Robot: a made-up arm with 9 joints. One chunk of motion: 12 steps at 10 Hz.
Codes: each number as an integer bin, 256 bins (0 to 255) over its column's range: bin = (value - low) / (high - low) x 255, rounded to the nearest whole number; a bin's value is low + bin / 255 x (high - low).
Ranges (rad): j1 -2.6..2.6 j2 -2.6..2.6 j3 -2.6..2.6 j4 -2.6..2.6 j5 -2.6..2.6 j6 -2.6..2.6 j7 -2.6..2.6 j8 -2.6..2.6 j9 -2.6..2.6
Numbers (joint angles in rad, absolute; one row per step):
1: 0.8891 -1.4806 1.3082 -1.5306 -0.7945 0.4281 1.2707 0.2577 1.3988
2: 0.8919 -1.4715 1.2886 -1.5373 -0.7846 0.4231 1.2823 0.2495 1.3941
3: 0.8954 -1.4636 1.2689 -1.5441 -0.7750 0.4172 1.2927 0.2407 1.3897
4: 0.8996 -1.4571 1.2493 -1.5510 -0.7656 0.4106 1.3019 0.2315 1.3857
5: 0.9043 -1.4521 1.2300 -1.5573 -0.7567 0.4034 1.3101 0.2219 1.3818
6: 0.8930 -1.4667 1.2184 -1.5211 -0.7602 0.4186 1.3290 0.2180 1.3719
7: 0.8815 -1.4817 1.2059 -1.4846 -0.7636 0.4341 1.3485 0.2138 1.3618
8: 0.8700 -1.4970 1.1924 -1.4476 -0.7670 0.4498 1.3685 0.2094 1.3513
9: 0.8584 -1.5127 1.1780 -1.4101 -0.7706 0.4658 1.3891 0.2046 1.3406
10: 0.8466 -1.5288 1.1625 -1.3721 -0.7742 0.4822 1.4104 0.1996 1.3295
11: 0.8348 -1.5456 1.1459 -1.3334 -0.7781 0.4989 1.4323 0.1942 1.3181
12: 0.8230 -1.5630 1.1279 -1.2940 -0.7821 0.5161 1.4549 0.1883 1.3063
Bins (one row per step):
1: 171 55 192 52 89 148 190 140 196
2: 171 55 191 52 89 148 190 140 196
3: 171 56 190 52 89 148 191 139 196
4: 172 56 189 51 90 148 191 139 195
5: 172 56 188 51 90 147 192 138 195
6: 171 56 187 53 90 148 193 138 195
7: 171 55 187 55 90 149 194 138 194
8: 170 54 186 57 90 150 195 138 194
9: 170 53 185 58 90 150 196 138 193
10: 169 53 185 60 90 151 197 137 193
11: 168 52 184 62 89 152 198 137 192
12: 168 51 183 64 89 153 199 137 192

